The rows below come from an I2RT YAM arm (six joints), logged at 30 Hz.
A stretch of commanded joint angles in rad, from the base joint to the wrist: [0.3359 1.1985 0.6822 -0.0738 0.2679 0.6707]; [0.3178 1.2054 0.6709 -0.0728 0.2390 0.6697]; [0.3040 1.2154 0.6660 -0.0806 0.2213 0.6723]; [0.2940 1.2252 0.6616 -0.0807 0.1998 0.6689]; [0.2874 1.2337 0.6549 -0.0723 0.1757 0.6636]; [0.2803 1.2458 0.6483 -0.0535 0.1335 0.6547]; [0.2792 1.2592 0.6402 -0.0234 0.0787 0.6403]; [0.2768 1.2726 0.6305 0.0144 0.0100 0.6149]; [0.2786 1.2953 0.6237 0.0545 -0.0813 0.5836]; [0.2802 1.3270 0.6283 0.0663 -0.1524 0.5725]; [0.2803 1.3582 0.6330 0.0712 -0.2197 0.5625]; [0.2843 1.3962 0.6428 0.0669 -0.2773 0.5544]
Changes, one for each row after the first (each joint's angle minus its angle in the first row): [-0.0181 0.0069 -0.0113 0.0010 -0.0289 -0.0010]; [-0.0319 0.0169 -0.0162 -0.0068 -0.0466 0.0016]; [-0.0419 0.0267 -0.0206 -0.0069 -0.0681 -0.0018]; [-0.0485 0.0352 -0.0273 0.0015 -0.0922 -0.0071]; [-0.0556 0.0473 -0.0339 0.0203 -0.1344 -0.0160]; [-0.0567 0.0607 -0.0420 0.0504 -0.1892 -0.0304]; [-0.0591 0.0741 -0.0517 0.0882 -0.2579 -0.0558]; [-0.0573 0.0968 -0.0585 0.1283 -0.3492 -0.0871]; [-0.0557 0.1285 -0.0539 0.1401 -0.4203 -0.0982]; [-0.0556 0.1597 -0.0492 0.1450 -0.4876 -0.1082]; [-0.0516 0.1977 -0.0394 0.1407 -0.5452 -0.1163]
